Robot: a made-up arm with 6 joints. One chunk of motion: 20 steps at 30 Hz.
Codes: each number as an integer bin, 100 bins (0 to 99) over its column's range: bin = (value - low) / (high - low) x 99, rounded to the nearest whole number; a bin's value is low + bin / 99 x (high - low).
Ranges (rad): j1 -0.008..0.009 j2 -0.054..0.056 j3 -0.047..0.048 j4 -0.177..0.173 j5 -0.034..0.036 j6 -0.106..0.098
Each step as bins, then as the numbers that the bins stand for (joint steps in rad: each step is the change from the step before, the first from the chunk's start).
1 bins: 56 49 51 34 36 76
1 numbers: 0.00162 0.00044 0.00194 -0.05680 -0.00855 0.05061
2 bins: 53 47 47 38 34 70
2 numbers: 0.00110 -0.00178 -0.00190 -0.04266 -0.00996 0.03824
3 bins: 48 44 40 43 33 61
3 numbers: 0.00024 -0.00511 -0.00862 -0.02498 -0.01067 0.01970
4 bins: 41 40 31 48 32 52
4 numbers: -0.00096 -0.00956 -0.01725 -0.00730 -0.01137 0.00115
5 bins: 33 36 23 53 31 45
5 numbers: -0.00233 -0.01400 -0.02493 0.01037 -0.01208 -0.01327
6 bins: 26 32 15 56 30 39
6 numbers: -0.00354 -0.01844 -0.03261 0.02098 -0.01279 -0.02564
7 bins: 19 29 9 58 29 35
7 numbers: -0.00474 -0.02178 -0.03836 0.02805 -0.01349 -0.03388
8 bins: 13 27 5 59 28 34
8 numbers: -0.00577 -0.02400 -0.04220 0.03159 -0.01420 -0.03594
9 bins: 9 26 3 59 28 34
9 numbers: -0.00645 -0.02511 -0.04412 0.03159 -0.01420 -0.03594
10 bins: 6 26 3 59 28 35
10 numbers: -0.00697 -0.02511 -0.04412 0.03159 -0.01420 -0.03388
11 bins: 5 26 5 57 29 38
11 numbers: -0.00714 -0.02511 -0.04220 0.02452 -0.01349 -0.02770
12 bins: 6 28 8 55 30 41
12 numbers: -0.00697 -0.02289 -0.03932 0.01744 -0.01279 -0.02152
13 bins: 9 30 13 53 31 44
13 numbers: -0.00645 -0.02067 -0.03453 0.01037 -0.01208 -0.01533
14 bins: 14 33 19 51 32 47
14 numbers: -0.00560 -0.01733 -0.02877 0.00330 -0.01137 -0.00915
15 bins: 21 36 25 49 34 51
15 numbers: -0.00439 -0.01400 -0.02301 -0.00377 -0.00996 -0.00091
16 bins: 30 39 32 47 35 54
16 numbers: -0.00285 -0.01067 -0.01629 -0.01084 -0.00925 0.00527
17 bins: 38 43 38 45 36 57
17 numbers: -0.00147 -0.00622 -0.01054 -0.01791 -0.00855 0.01145
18 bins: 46 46 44 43 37 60
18 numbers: -0.00010 -0.00289 -0.00478 -0.02498 -0.00784 0.01764
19 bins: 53 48 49 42 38 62
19 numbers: 0.00110 -0.00067 0.00002 -0.02852 -0.00713 0.02176
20 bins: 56 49 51 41 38 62
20 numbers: 0.00162 0.00044 0.00194 -0.03205 -0.00713 0.02176
